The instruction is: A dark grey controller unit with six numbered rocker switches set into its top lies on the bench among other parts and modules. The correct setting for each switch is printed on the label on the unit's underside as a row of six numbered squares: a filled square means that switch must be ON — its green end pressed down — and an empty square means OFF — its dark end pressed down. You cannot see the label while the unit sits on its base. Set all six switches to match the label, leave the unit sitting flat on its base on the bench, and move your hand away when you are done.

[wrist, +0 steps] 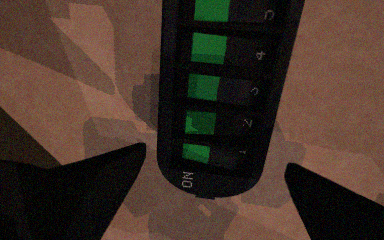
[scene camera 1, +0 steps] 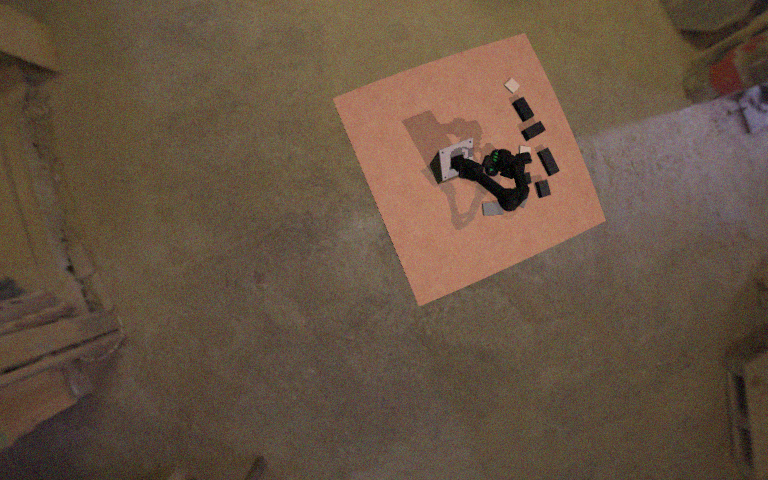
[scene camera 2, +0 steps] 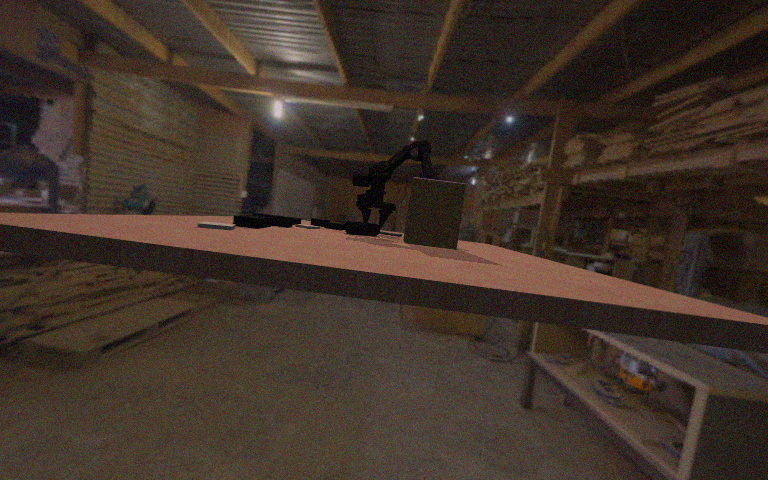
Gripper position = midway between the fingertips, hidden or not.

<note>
My gripper (scene camera 2: 372, 226) is open, holding nothing.
My gripper also shows in the wrist view (wrist: 214, 159).
</note>
